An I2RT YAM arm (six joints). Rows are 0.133 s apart.
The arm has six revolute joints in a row. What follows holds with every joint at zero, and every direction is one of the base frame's. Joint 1 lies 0.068 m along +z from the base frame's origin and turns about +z. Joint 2 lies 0.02 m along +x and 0.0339 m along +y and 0.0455 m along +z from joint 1 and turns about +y. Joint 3 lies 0.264 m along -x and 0.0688 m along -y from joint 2 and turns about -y. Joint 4 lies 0.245 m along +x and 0.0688 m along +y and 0.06 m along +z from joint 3 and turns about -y. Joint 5 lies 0.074 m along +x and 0.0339 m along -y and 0.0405 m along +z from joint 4 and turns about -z. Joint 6 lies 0.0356 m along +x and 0.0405 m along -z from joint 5 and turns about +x. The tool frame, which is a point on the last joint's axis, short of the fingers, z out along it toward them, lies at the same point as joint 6; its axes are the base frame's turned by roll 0, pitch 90 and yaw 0 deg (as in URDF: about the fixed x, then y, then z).
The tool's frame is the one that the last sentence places.
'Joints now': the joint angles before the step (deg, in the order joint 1, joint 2, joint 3, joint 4, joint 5, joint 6). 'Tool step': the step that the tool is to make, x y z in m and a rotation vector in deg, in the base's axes. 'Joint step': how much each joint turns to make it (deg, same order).
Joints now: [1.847 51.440 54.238 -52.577 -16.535 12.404]
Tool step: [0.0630 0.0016 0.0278 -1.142 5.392 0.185]
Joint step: [-0.011 17.527 16.200 -4.316 0.650 -0.774]
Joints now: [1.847 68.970 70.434 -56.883 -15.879 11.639]
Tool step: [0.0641 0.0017 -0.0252 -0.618 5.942 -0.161]
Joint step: [-0.020 14.948 6.766 2.194 0.437 -0.108]
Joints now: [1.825 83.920 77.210 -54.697 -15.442 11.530]
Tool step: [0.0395 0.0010 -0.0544 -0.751 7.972 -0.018]
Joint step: [0.003 11.304 0.289 2.972 0.460 -0.194]
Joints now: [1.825 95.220 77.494 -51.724 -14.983 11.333]
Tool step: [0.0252 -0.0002 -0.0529 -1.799 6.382 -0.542]
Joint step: [0.002 9.505 -0.033 3.113 1.683 0.045]
